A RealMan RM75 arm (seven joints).
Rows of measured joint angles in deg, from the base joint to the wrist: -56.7, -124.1, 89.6, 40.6, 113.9, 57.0, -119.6; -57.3, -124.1, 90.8, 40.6, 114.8, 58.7, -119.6; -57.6, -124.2, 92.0, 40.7, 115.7, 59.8, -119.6; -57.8, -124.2, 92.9, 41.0, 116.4, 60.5, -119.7; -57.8, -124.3, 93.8, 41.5, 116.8, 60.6, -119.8; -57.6, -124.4, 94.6, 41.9, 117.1, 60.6, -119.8; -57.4, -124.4, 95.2, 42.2, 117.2, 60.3, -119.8; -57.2, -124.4, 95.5, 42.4, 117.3, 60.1, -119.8; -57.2, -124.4, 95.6, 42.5, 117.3, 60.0, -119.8
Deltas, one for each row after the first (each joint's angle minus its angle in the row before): -0.6, 0.0, 1.2, 0.0, 0.9, 1.7, 0.0; -0.3, -0.1, 1.2, 0.1, 0.9, 1.1, 0.0; -0.2, 0.0, 0.9, 0.3, 0.7, 0.7, -0.1; 0.0, -0.1, 0.9, 0.5, 0.4, 0.1, -0.1; 0.2, -0.1, 0.8, 0.4, 0.3, 0.0, 0.0; 0.2, 0.0, 0.6, 0.3, 0.1, -0.3, 0.0; 0.2, 0.0, 0.3, 0.2, 0.1, -0.2, 0.0; 0.0, 0.0, 0.1, 0.1, 0.0, -0.1, 0.0
